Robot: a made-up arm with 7 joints. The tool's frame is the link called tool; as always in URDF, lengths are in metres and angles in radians. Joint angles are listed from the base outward.
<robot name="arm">
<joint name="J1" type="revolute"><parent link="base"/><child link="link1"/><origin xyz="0.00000 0.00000 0.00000" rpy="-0.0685 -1.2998 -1.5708"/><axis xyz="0 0 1"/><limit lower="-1.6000" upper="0.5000"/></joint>
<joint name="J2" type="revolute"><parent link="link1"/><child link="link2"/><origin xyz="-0.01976 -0.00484 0.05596" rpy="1.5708 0.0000 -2.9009"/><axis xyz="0 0 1"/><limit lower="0.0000" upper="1.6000"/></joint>
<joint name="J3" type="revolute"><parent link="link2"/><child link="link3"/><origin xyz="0.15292 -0.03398 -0.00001" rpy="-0.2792 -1.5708 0.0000"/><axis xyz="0 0 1"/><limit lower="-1.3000" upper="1.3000"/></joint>
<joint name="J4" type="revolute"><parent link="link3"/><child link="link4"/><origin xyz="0.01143 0.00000 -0.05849" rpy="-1.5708 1.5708 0.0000"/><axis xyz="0 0 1"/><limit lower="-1.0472" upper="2.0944"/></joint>
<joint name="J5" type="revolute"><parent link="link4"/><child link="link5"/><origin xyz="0.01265 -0.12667 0.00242" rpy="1.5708 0.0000 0.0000"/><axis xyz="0 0 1"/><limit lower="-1.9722" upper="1.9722"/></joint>
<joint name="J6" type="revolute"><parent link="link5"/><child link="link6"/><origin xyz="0.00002 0.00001 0.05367" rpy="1.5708 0.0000 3.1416"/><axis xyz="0 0 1"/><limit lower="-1.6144" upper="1.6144"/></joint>
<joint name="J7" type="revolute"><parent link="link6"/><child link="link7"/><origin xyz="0.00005 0.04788 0.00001" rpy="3.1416 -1.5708 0.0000"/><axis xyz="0 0 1"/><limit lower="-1.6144" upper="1.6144"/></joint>
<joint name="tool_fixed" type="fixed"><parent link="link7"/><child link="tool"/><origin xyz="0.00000 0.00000 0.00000" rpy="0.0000 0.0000 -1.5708"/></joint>
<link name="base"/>
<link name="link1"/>
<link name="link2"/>
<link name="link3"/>
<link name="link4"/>
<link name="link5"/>
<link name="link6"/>
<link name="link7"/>
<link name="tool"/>
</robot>
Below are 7 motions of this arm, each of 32 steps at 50 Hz.
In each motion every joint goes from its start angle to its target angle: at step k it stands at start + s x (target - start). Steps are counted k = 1, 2, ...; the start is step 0. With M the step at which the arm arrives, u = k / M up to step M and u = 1 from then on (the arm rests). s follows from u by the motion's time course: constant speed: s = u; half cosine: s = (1 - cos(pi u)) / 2; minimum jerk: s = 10 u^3 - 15 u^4 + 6 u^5.
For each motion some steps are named. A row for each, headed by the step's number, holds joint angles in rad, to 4 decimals.
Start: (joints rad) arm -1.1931 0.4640 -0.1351 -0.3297 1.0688 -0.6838 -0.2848
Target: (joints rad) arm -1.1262 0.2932 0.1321 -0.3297 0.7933 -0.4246 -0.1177
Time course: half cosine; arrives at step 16
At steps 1, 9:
1: -1.1925 0.4624 -0.1325 -0.3297 1.0662 -0.6813 -0.2832
9: -1.1531 0.3619 0.0246 -0.3297 0.9042 -0.5289 -0.1850

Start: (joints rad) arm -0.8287 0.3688 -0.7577 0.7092 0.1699 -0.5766 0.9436
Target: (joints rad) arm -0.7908 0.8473 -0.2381 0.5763 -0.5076 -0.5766 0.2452
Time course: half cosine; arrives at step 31
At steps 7, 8, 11, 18, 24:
7: -0.8241 0.4265 -0.6950 0.6932 0.0882 -0.5766 0.8594
8: -0.8228 0.4432 -0.6769 0.6885 0.0645 -0.5766 0.8350
11: -0.8181 0.5027 -0.6123 0.6720 -0.0197 -0.5766 0.7482
18: -0.8050 0.6680 -0.4328 0.6261 -0.2538 -0.5766 0.5069
24: -0.7954 0.7896 -0.3008 0.5923 -0.4259 -0.5766 0.3294

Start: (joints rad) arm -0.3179 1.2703 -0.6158 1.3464 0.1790 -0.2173 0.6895
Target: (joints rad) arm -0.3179 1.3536 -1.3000 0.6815 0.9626 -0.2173 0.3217
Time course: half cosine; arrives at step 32
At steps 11, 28, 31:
11: -0.3179 1.2923 -0.7966 1.1707 0.3861 -0.2173 0.5923
28: -0.3179 1.3504 -1.2740 0.7068 0.9328 -0.2173 0.3357
31: -0.3179 1.3534 -1.2984 0.6831 0.9607 -0.2173 0.3226

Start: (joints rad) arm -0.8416 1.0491 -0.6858 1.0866 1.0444 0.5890 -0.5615
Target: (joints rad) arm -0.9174 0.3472 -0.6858 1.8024 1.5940 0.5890 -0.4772
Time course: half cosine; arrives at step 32
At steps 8, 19, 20, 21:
8: -0.8527 0.9463 -0.6858 1.1914 1.1249 0.5890 -0.5492
19: -0.8905 0.5963 -0.6858 1.5484 1.3990 0.5890 -0.5071
20: -0.8940 0.5638 -0.6858 1.5815 1.4244 0.5890 -0.5032
21: -0.8974 0.5327 -0.6858 1.6132 1.4487 0.5890 -0.4995

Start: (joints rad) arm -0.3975 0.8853 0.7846 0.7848 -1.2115 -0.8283 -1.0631
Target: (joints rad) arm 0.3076 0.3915 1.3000 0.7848 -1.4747 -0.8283 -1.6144
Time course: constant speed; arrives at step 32
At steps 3, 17, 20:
3: -0.3314 0.8390 0.8329 0.7848 -1.2362 -0.8283 -1.1148
17: -0.0229 0.6230 1.0584 0.7848 -1.3513 -0.8283 -1.3560
20: 0.0432 0.5767 1.1067 0.7848 -1.3760 -0.8283 -1.4077

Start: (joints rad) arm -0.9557 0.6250 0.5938 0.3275 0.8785 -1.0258 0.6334
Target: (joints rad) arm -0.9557 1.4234 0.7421 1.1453 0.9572 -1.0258 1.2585
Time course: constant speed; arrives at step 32
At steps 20, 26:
20: -0.9557 1.1240 0.6865 0.8386 0.9277 -1.0258 1.0241
26: -0.9557 1.2737 0.7143 0.9920 0.9424 -1.0258 1.1413

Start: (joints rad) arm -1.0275 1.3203 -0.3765 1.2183 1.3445 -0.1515 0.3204
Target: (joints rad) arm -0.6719 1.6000 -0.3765 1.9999 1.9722 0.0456 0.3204
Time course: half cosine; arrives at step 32
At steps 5, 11, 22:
5: -1.0065 1.3368 -0.3765 1.2644 1.3816 -0.1399 0.3204
11: -0.9335 1.3942 -0.3765 1.4249 1.5104 -0.0994 0.3204
22: -0.7509 1.5378 -0.3765 1.8262 1.8327 0.0018 0.3204

